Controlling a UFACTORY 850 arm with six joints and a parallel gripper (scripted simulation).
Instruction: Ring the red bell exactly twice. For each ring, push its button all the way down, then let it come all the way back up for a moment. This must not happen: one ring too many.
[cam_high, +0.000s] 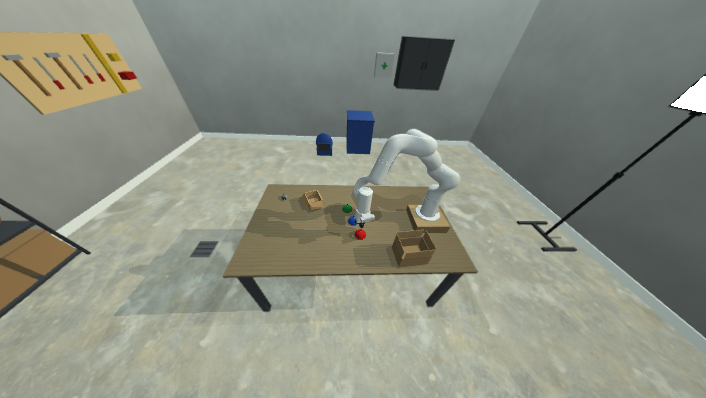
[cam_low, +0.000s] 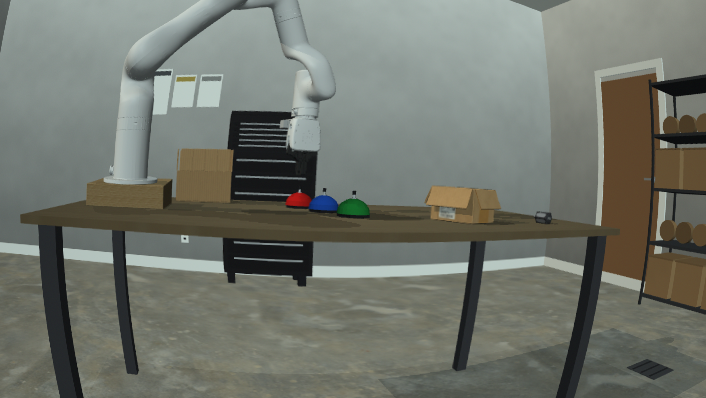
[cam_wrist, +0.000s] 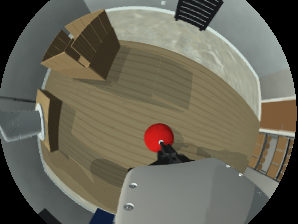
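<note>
Now: hand 8 cm above the red bell. From my hand the other things lie so: green bell (25 cm to the right, 13 cm ahead, 8 cm below); then blue bell (12 cm to the right, 8 cm below, 7 cm ahead); then dark object (70 cm ahead, 29 cm to the right, 10 cm below).
</note>
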